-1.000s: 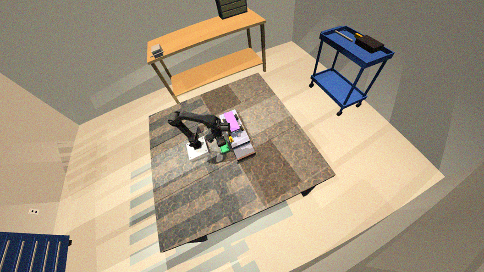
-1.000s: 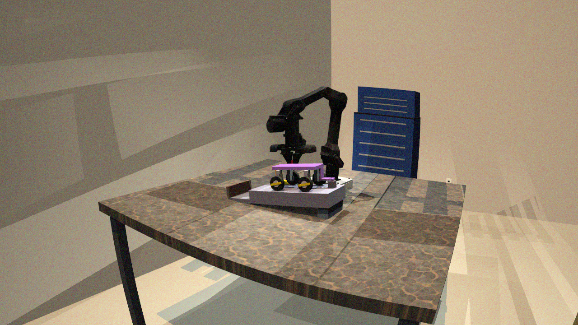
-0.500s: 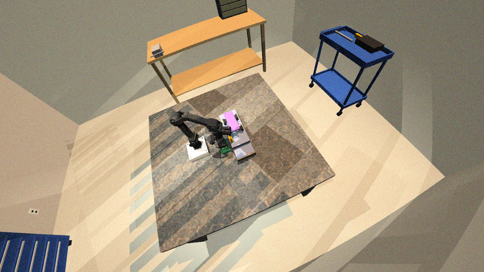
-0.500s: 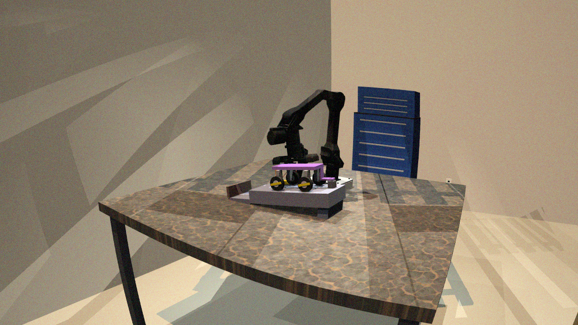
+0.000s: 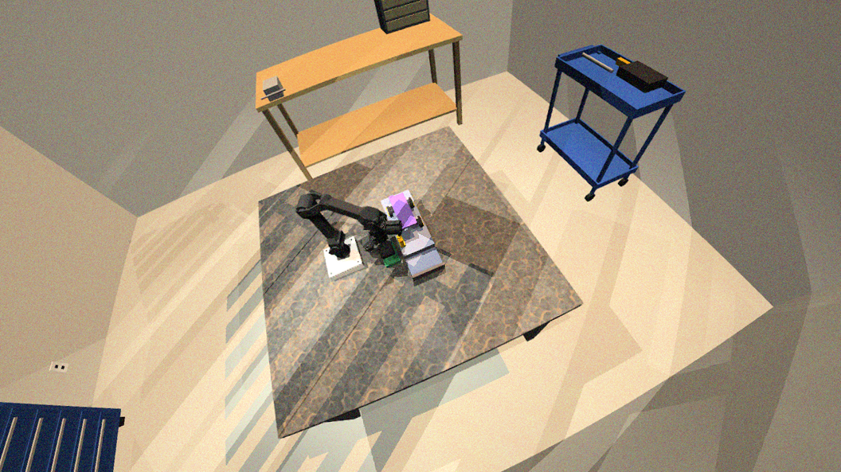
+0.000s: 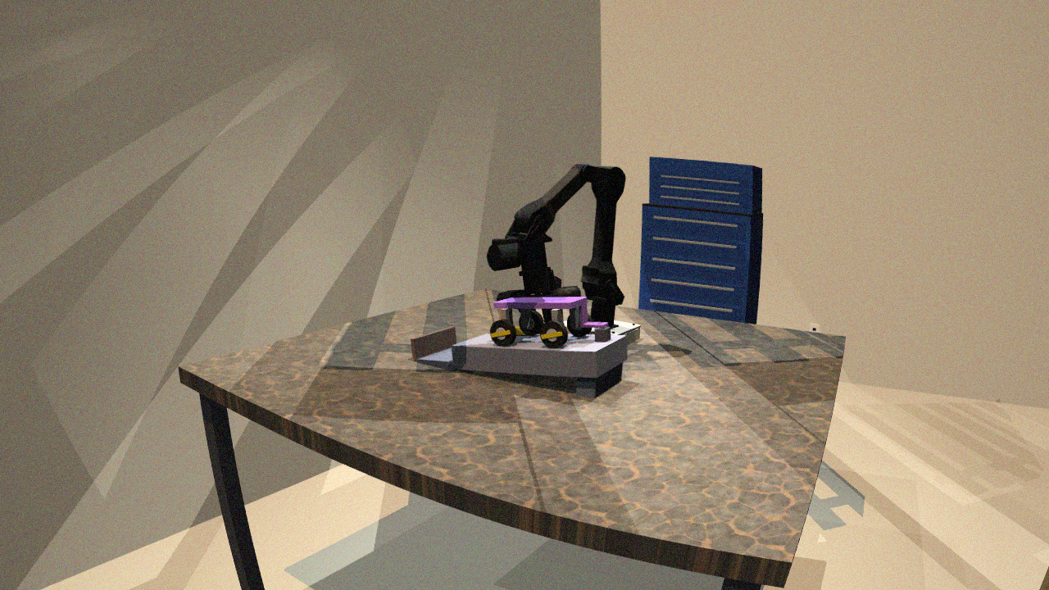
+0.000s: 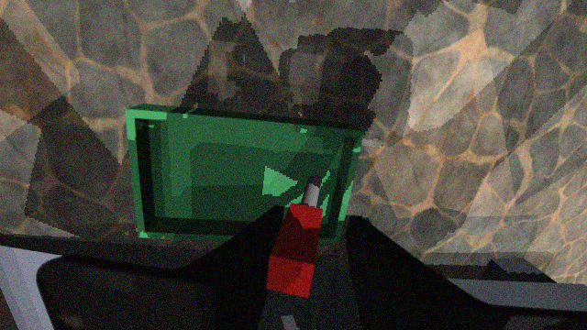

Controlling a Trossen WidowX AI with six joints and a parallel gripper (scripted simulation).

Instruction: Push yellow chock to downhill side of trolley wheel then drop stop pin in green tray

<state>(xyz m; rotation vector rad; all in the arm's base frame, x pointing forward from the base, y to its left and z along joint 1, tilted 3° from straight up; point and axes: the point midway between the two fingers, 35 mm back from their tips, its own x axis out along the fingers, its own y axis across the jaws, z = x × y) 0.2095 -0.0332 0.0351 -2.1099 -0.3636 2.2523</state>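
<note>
My gripper tip is 60 mm above the green tray, 30 mm to the left of it and 10 mm short of it. Round my gripper tip: yellow chock 80 mm ahead, 30 mm above, 20 mm to the right; grey ramp 120 mm ahead, 80 mm to the left; red-headed stop pin 10 mm below.
</note>
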